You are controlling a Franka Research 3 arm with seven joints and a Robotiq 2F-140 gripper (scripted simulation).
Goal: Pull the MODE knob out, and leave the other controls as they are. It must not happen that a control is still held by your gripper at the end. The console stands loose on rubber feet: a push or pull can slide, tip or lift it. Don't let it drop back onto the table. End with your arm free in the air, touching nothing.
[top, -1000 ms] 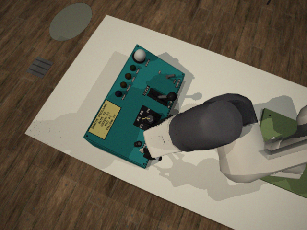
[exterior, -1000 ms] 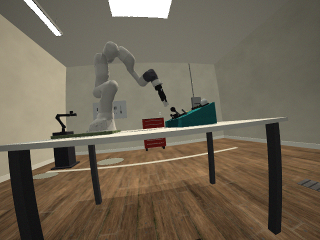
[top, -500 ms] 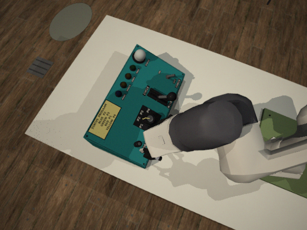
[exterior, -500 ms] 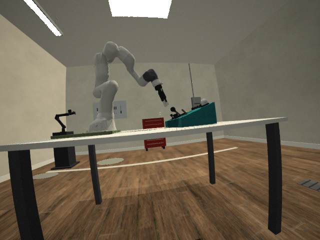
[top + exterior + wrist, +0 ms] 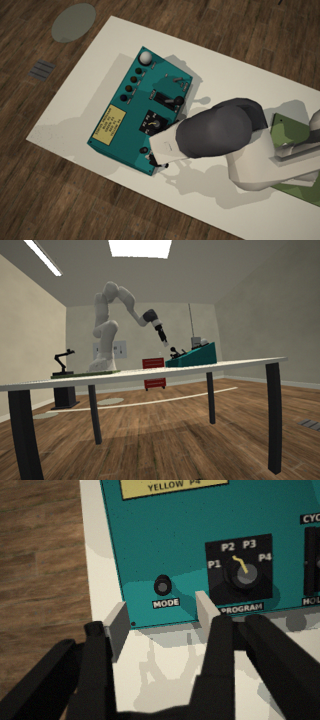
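Now: the mode knob 13 cm below my hand and 5 cm ahead of it. From my hand the other things lie so: cycle lever: 24 cm to the right, 12 cm below, 1 cm ahead; program dial: 14 cm below, 12 cm to the right, 5 cm ahead; teal console: 19 cm to the right, 16 cm below, 7 cm ahead.
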